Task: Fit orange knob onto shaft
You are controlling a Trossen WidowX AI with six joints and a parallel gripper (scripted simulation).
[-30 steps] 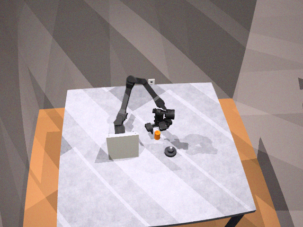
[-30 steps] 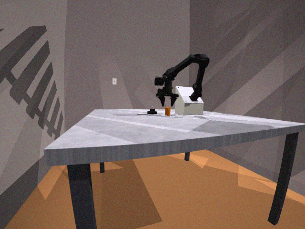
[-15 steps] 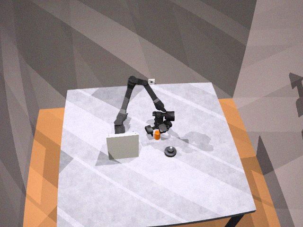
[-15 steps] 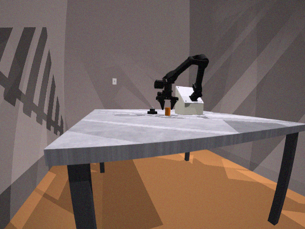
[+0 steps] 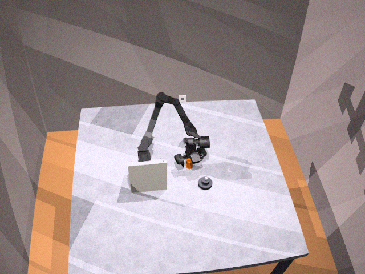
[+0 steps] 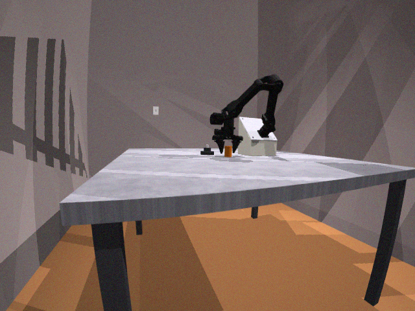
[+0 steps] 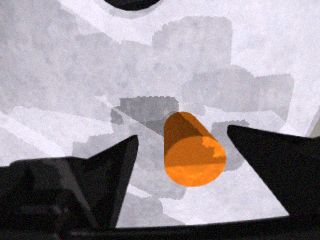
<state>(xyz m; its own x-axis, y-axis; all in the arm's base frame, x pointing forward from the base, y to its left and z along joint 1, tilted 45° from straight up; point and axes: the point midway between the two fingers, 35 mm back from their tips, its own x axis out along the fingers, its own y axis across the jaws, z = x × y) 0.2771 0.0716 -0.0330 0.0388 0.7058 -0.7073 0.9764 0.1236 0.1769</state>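
The orange knob is 20 mm above my gripper tip. Also, from my gripper tip: dark round pedestal: 60 mm ahead, 150 mm to the right, 10 mm above.
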